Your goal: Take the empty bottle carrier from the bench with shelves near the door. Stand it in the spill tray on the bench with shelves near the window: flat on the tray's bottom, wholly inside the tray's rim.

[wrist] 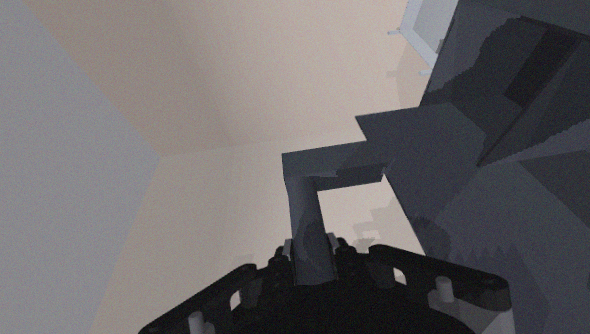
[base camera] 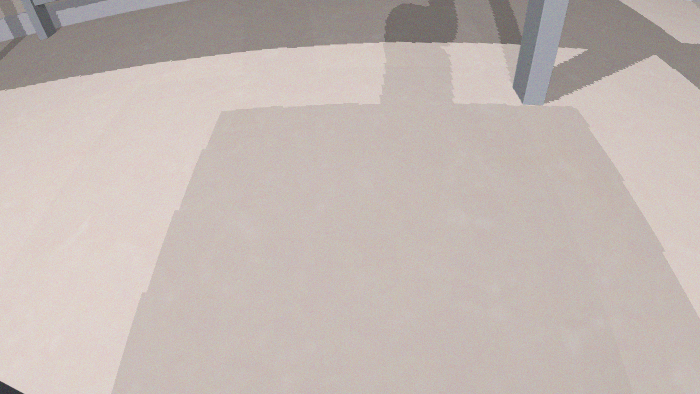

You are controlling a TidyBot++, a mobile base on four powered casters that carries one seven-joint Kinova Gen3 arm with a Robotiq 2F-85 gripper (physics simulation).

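Frame: origin at the arm's base, x ahead, y left, z up, level; metres.
Seen in the pictures: gripper, fingertip midpoint: [wrist: 310,247].
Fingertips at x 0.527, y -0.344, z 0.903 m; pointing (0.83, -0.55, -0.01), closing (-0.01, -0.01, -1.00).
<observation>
Pixels of each thing's top centre, then the offset from my fingertips to it. "pt": a spot on its surface instead.
- dark grey-blue bottle carrier, top centre: [wrist: 291,254] dx -0.020, dy +0.008, dz +0.015 m
- grey-blue bench leg, surface spot: [base camera: 541,55] pt dx +0.140, dy +0.071, dz -1.205 m
- pale-blue frame, surface spot: [wrist: 417,42] pt dx +0.239, dy -0.846, dz -0.603 m
The dark grey-blue bottle carrier [wrist: 430,150] fills the right side of the wrist view, its bar handle [wrist: 306,210] reaching left and down between the fingers. My gripper [wrist: 310,247] is shut on this handle, at the bottom middle of the wrist view. The carrier's underside and what is below it are hidden. Neither the carrier nor the gripper shows in the base view. The spill tray does not show in either view.
In the base view a grey-blue bench leg [base camera: 541,55] stands on the floor at the upper right, and another leg [base camera: 42,20] at the upper left. Shadows lie across the floor. In the wrist view a beige wall [wrist: 280,65] and a pale-blue frame [wrist: 417,42] show behind the carrier.
</observation>
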